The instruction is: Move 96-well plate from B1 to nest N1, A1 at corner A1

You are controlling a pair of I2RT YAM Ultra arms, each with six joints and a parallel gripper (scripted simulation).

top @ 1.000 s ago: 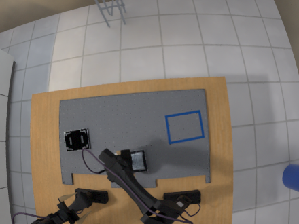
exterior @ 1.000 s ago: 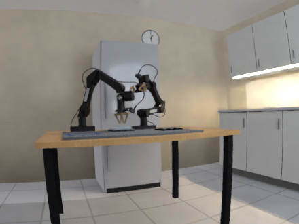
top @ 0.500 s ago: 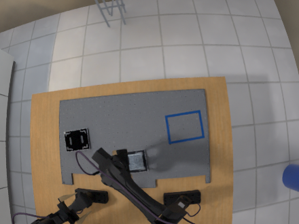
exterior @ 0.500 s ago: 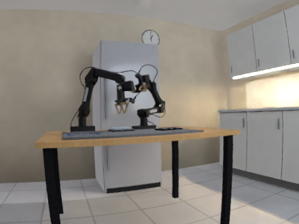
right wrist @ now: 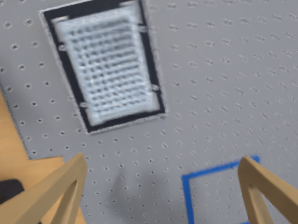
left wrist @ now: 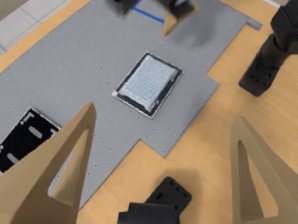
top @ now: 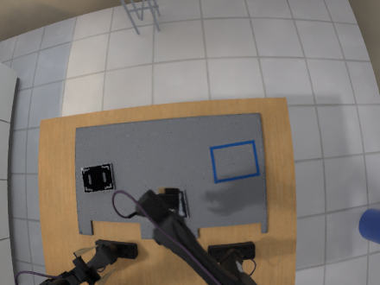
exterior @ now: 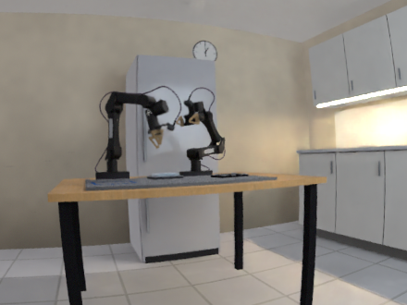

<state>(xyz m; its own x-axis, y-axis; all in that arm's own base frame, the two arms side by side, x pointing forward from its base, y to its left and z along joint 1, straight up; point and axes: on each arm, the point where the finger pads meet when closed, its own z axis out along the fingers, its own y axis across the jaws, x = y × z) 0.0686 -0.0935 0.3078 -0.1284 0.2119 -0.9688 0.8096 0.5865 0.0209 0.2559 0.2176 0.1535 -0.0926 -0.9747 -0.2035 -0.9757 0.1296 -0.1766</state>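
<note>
Now: the 96-well plate 30 cm below my left hand, 15 cm to the right of it and 15 cm ahead of it.
</note>
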